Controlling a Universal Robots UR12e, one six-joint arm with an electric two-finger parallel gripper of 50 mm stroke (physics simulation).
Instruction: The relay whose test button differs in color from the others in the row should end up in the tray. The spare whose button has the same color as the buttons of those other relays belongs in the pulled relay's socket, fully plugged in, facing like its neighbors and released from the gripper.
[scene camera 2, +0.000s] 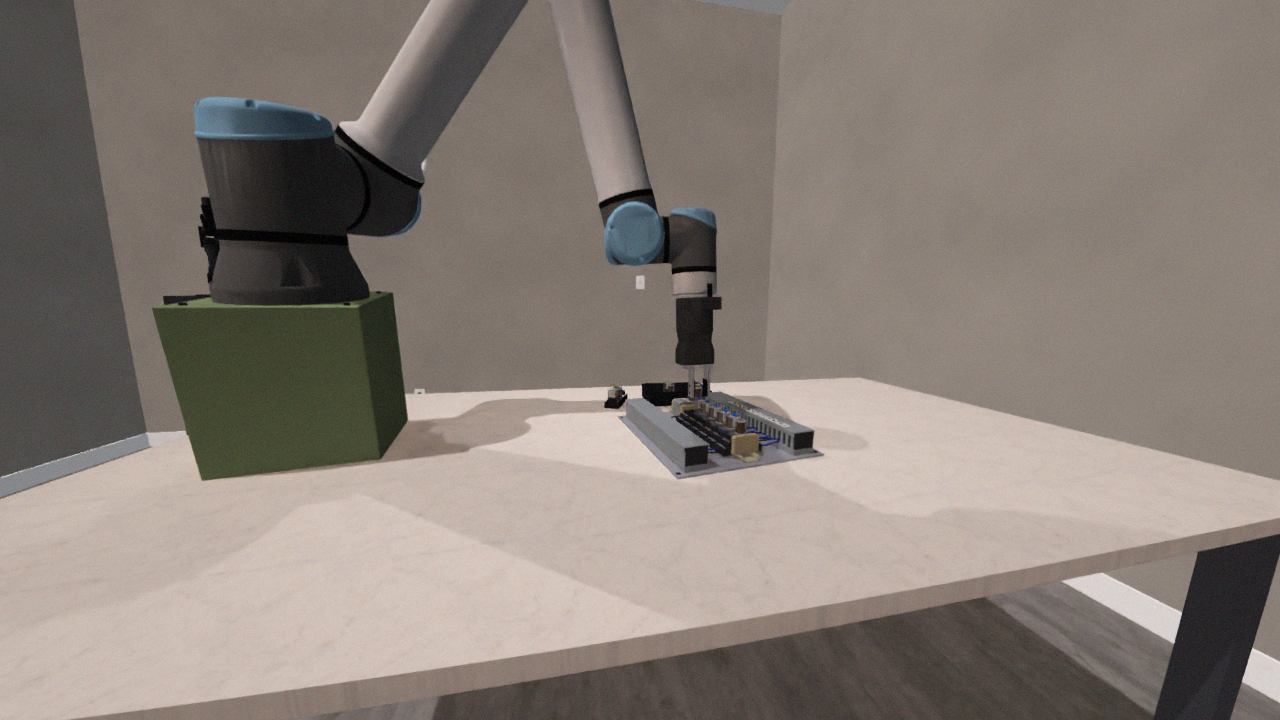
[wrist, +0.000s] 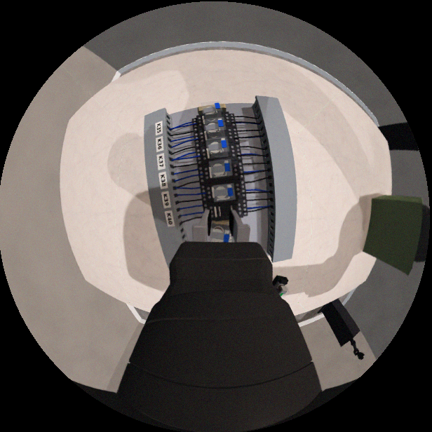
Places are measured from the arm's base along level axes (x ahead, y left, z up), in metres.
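Where they show: gripper, fingertip midpoint: (scene camera 2: 699, 396); arm's base, link origin: (scene camera 2: 298, 297).
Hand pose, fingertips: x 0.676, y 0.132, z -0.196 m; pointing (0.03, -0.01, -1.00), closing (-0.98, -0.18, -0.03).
Note:
Each offset is from my fingertips to the top centre of the thing.
My gripper (scene camera 2: 699, 394) (wrist: 219, 217) points down at the K40 end of the relay row, shut on a clear relay (wrist: 220, 233) with a blue test button. The held relay is partly hidden by the gripper; I cannot tell if it is plugged in. The black K40 socket (wrist: 218, 212) shows beside the fingers. Several relays with blue buttons, such as this one (wrist: 222, 192), sit in the row at K35 to K39. The black tray @(dy +0.218, dx -0.023, dz -0.028 m) (scene camera 2: 656, 394) stands behind the panel, with a small item showing in it. A relay with a green part (wrist: 281, 289) is in a black holder @(dy +0.188, dx -0.177, dz -0.040 m) (scene camera 2: 614, 402) beside the panel.
Grey wiring ducts @(dy -0.079, dx -0.088, dz -0.020 m) (scene camera 2: 664, 433) (wrist: 283, 180) flank the row on both sides, with blue and black wires running between. A tan end block @(dy -0.171, dx +0.045, dz -0.023 m) (scene camera 2: 744, 445) stands at the row's near end. The green robot pedestal (scene camera 2: 277, 385) (wrist: 395, 230) stands off to one side.

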